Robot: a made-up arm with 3 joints.
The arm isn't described. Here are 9 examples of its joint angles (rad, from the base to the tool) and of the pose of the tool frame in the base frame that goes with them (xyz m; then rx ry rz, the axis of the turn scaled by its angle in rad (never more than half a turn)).
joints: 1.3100 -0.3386 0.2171
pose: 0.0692 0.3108 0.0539 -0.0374 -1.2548 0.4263
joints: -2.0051 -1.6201 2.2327
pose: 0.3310 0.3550 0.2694 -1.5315 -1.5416 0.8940
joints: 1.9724 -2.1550 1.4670
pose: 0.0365 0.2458 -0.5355 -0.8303 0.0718 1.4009
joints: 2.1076 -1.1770 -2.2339
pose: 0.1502 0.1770 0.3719 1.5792 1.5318 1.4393
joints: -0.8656 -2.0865 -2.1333
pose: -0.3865 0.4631 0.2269 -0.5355 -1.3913 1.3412
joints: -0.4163 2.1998 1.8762
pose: -0.5143 -0.3386 0.7004 0.6269 -1.6302 -1.4880
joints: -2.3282 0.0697 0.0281
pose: -0.1312 0.1492 0.2632 -0.0670 2.3259 -0.0676
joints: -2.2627 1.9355 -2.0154
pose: 0.3089 -0.3165 0.9957 1.4547 -1.3783 -0.5969
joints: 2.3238 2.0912 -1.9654
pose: 0.8040 -0.2512 -0.2484 0.5953 0.0672 -1.2436
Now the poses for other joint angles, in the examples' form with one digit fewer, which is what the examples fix.
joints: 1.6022 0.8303 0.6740
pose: -0.053 -0.195 0.219 1.168 -1.720 -0.115
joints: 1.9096 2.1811 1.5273
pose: -0.042 -0.408 -0.465 -1.871 1.657 0.289
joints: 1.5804 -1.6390 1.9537
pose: -0.272 0.352 -0.157 0.240 0.345 1.537
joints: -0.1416 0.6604 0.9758
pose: 0.057 -0.154 0.305 0.891 -0.195 -0.669
